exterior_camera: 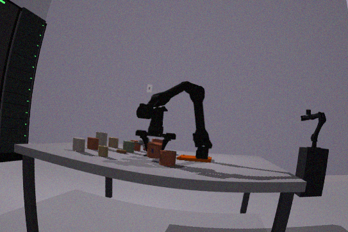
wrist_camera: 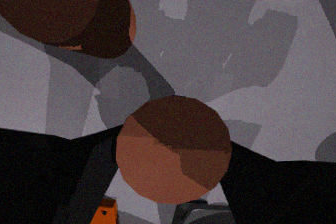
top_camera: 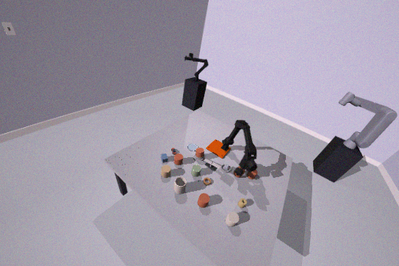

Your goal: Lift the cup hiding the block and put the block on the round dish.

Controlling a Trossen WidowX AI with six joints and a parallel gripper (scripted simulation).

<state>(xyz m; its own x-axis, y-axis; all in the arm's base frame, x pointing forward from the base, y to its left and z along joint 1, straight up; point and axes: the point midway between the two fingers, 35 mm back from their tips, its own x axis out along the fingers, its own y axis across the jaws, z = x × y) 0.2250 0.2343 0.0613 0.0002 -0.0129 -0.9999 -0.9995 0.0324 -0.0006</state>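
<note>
Right now the grey block is 100 mm to the right of my gripper tip, 70 mm ahead of it and 50 mm above it. Round my gripper tip: balance: 230 mm to the right, 70 mm ahead, 20 mm below; then pale round dish: 480 mm to the right, 40 mm below, 10 mm behind; then balance beam: 230 mm to the right, 60 mm ahead.
</note>
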